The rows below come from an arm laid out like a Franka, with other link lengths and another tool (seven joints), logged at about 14 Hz.
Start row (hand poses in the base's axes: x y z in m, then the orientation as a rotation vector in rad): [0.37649 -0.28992 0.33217 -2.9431 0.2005 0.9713]
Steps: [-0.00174 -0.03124 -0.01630 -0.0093 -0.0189 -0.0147]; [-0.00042 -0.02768 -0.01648 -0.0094 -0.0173 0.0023]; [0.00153 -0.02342 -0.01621 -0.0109 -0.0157 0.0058]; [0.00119 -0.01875 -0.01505 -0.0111 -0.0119 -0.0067]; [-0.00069 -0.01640 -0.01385 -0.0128 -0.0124 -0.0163]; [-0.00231 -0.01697 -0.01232 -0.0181 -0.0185 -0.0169]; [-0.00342 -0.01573 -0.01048 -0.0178 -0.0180 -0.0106]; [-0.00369 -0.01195 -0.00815 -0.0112 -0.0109 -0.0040]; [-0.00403 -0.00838 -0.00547 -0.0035 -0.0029 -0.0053]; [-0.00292 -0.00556 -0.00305 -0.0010 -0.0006 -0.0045]
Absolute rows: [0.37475 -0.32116 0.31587 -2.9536 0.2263 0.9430]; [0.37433 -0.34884 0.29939 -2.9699 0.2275 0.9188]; [0.37586 -0.37226 0.28318 -2.9881 0.2244 0.8974]; [0.37705 -0.39101 0.26813 -3.0001 0.2398 0.8805]; [0.37636 -0.40741 0.25428 3.0080 -0.2702 -0.8615]; [0.37405 -0.42438 0.24196 3.0027 -0.3023 -0.8282]; [0.37063 -0.44011 0.23148 2.9962 -0.3244 -0.7954]; [0.36694 -0.45206 0.22333 2.9915 -0.3341 -0.7752]; [0.36291 -0.46044 0.21786 2.9900 -0.3433 -0.7700]; [0.35999 -0.46600 0.21481 2.9896 -0.3505 -0.7691]
